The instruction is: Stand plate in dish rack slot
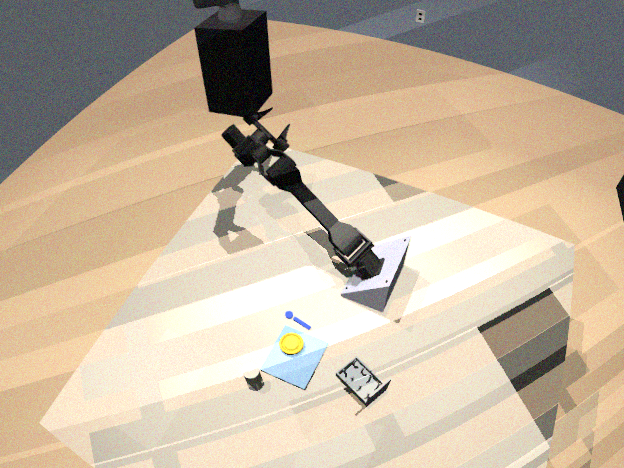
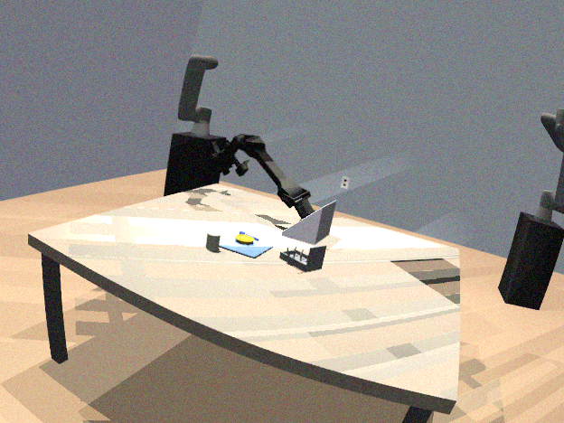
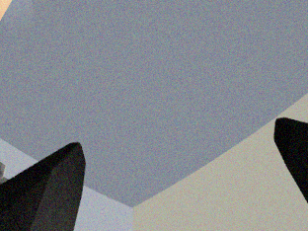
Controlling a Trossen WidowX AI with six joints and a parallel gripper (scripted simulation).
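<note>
The yellow plate lies 70 cm ahead of my gripper tip, 31 cm to the left of it and 18 cm below it. Also, from my gripper tip: blue mat: 73 cm ahead, 33 cm to the left, 19 cm below; small white cup: 83 cm ahead, 25 cm to the left, 17 cm below; grey dish rack: 75 cm ahead, 52 cm to the left, 17 cm below.
</note>
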